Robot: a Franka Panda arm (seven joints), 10 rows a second.
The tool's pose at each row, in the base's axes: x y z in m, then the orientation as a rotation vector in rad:
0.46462 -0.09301 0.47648 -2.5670 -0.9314 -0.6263
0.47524 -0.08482 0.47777 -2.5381 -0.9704 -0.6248
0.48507 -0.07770 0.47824 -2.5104 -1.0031 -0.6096
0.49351 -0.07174 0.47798 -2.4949 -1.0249 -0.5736
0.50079 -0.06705 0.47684 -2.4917 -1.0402 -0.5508
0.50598 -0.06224 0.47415 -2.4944 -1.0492 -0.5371
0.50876 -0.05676 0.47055 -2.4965 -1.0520 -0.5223
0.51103 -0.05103 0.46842 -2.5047 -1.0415 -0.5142
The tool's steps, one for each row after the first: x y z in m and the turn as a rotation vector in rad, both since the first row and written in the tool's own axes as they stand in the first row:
0.01220 0.00091 0.00564 0.0207 0.0028 -0.0287
0.02289 0.00220 0.01127 0.0464 -0.0016 -0.0511
0.03165 0.00352 0.01659 0.0712 -0.0209 -0.0619
0.03850 0.00514 0.02176 0.0808 -0.0364 -0.0695
0.04319 0.00553 0.02769 0.0825 -0.0476 -0.0735
0.04611 0.00397 0.03399 0.0861 -0.0579 -0.0731
0.04955 0.00166 0.03903 0.0838 -0.0636 -0.0638

